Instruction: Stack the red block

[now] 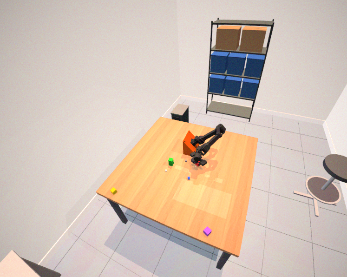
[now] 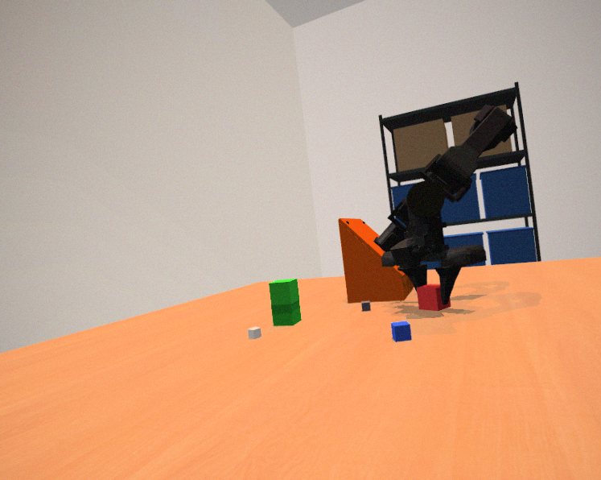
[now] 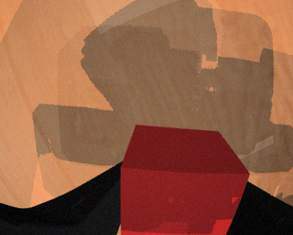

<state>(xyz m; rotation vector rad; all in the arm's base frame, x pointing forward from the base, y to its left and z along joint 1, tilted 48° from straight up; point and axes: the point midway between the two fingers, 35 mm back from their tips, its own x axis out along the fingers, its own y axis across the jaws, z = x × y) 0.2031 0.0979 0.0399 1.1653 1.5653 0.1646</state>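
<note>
Right now the white cube is 160 mm ahead of my gripper tip and 290 mm to the right of it. Also, from my gripper tip: dark grey cube: 20 mm behind, 130 mm to the right; red block: 10 mm above; blue cube: 190 mm ahead, 50 mm to the right.
</note>
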